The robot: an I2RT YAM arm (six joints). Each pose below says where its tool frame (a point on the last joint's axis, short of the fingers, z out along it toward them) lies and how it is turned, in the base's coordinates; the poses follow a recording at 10 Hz.
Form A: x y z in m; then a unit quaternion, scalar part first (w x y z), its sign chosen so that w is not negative.
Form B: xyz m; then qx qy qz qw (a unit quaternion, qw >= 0). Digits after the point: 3 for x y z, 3 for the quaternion.
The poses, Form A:
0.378, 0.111, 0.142, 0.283, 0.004, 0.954, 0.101
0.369, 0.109, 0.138, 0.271, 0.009, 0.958, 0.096
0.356, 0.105, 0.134, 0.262, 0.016, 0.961, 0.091
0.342, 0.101, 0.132, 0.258, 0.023, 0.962, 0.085
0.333, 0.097, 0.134, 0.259, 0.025, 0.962, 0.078
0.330, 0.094, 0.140, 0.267, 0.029, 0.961, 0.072
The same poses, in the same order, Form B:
0.378, 0.111, 0.142, 0.004, 0.954, 0.101, 0.283
0.369, 0.109, 0.138, 0.009, 0.958, 0.096, 0.271
0.356, 0.105, 0.134, 0.016, 0.961, 0.091, 0.262
0.342, 0.101, 0.132, 0.023, 0.962, 0.085, 0.258
0.333, 0.097, 0.134, 0.025, 0.962, 0.078, 0.259
0.330, 0.094, 0.140, 0.029, 0.961, 0.072, 0.267

